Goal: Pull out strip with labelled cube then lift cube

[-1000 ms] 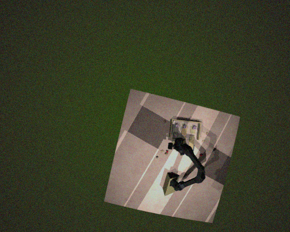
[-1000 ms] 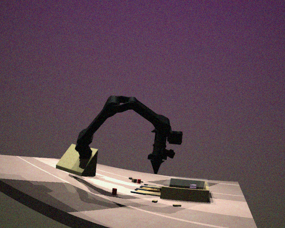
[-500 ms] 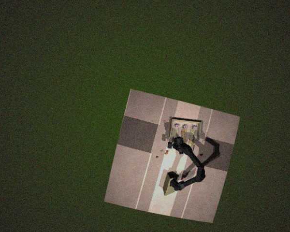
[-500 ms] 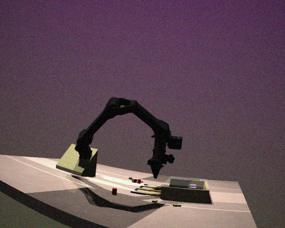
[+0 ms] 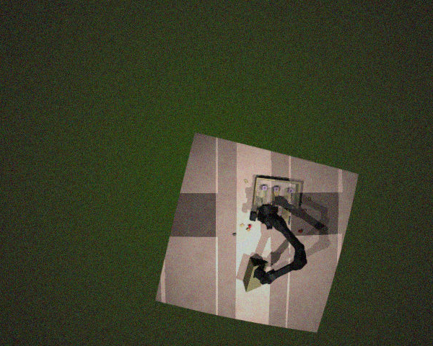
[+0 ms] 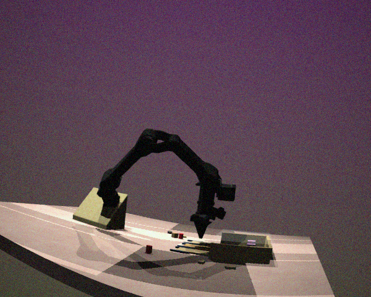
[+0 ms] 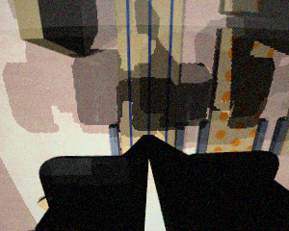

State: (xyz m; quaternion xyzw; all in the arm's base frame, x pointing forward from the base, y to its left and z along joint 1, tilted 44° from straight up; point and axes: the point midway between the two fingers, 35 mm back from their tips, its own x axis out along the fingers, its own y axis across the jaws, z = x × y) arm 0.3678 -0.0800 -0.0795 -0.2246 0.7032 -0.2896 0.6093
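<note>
The small tan block lies 12 cm behind my gripper tip, 8 cm to the left of it and 1 cm below it.
</note>
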